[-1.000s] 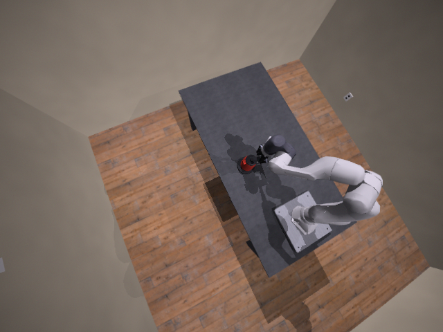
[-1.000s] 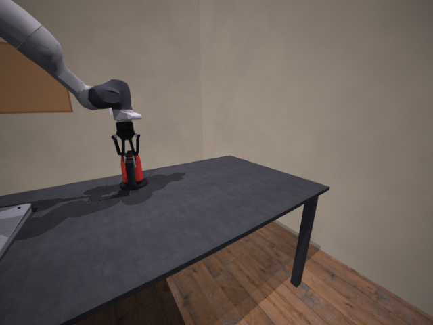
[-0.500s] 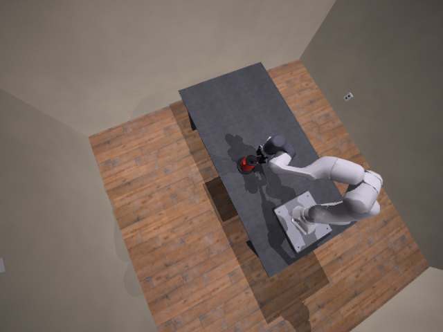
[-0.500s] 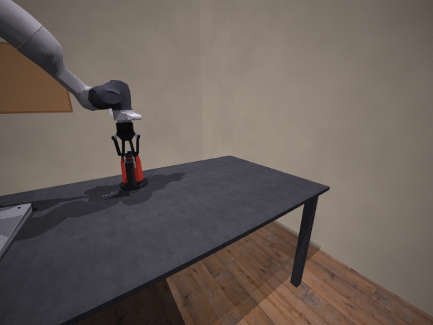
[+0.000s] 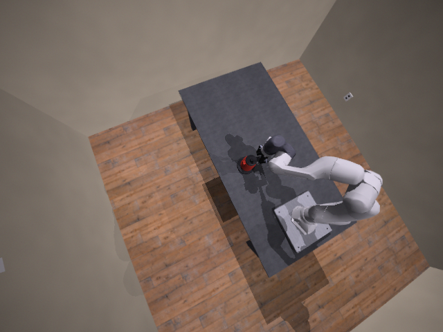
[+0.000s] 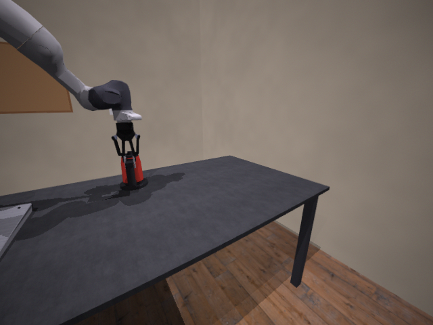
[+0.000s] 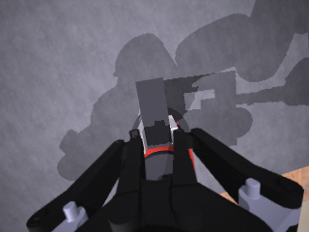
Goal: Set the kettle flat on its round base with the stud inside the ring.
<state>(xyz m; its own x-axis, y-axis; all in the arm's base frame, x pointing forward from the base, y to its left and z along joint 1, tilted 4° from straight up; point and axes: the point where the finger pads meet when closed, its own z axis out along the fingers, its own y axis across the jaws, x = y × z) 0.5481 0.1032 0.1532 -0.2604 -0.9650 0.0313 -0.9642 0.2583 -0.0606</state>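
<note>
My hand is 50 mm above the kettle, 30 mm to the right of it and 10 mm short of it. The rest, counted from my hand: round dark base: 140 mm below, 60 mm to the left, 20 mm ahead.
</note>
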